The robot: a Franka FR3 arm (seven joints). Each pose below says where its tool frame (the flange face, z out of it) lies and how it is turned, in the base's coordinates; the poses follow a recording.
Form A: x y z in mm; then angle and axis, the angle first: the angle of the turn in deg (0 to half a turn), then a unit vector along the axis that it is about.
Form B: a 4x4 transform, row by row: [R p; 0 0 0 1], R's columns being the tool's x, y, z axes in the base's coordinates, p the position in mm. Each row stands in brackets. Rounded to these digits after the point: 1 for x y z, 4 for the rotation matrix.
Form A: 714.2 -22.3 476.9 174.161 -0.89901 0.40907 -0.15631
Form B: [[0.6174 -0.7177 0.3219 714.2], [-0.7495 -0.6610 -0.0361 -22.3], [0.2387 -0.2190 -0.9461 476.9], [0 0 0 1]]
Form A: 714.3 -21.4 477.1 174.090 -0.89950 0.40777 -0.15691
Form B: [[0.6192 -0.7155 0.3235 714.3], [-0.7478 -0.6630 -0.0350 -21.4], [0.2395 -0.2202 -0.9456 477.1], [0 0 0 1]]
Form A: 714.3 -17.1 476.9 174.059 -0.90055 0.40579 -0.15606
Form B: [[0.6230 -0.7127 0.3223 714.3], [-0.7451 -0.6662 -0.0331 -17.1], [0.2383 -0.2195 -0.9461 476.9], [0 0 0 1]]
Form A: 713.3 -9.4 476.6 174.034 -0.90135 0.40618 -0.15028
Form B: [[0.6259 -0.7146 0.3124 713.3], [-0.7459 -0.6655 -0.0281 -9.4], [0.2280 -0.2154 -0.9495 476.6], [0 0 0 1]]
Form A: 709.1 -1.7 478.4 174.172 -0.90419 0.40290 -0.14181
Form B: [[0.6361 -0.7123 0.2967 709.1], [-0.7411 -0.6710 -0.0222 -1.7], [0.2149 -0.2058 -0.9547 478.4], [0 0 0 1]]
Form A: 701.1 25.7 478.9 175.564 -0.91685 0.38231 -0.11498
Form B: [[0.6817 -0.6911 0.2401 701.1], [-0.7089 -0.7051 -0.0169 25.7], [0.1810 -0.1587 -0.9706 478.9], [0 0 0 1]]
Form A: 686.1 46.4 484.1 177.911 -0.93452 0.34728 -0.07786
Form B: [[0.7468 -0.6460 0.1581 686.1], [-0.6517 -0.7582 -0.0200 46.4], [0.1328 -0.0881 -0.9872 484.1], [0 0 0 1]]
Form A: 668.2 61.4 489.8 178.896 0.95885 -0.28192 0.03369
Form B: [[0.8388 -0.5412 0.0592 668.2], [-0.5399 -0.8409 -0.0375 61.4], [0.0700 -0.0005 -0.9975 489.8], [0 0 0 1]]
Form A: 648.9 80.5 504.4 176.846 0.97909 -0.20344 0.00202
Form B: [[0.9173 -0.3982 -0.0072 648.9], [-0.3980 -0.9158 -0.0547 80.5], [0.0151 0.0530 -0.9985 504.4], [0 0 0 1]]
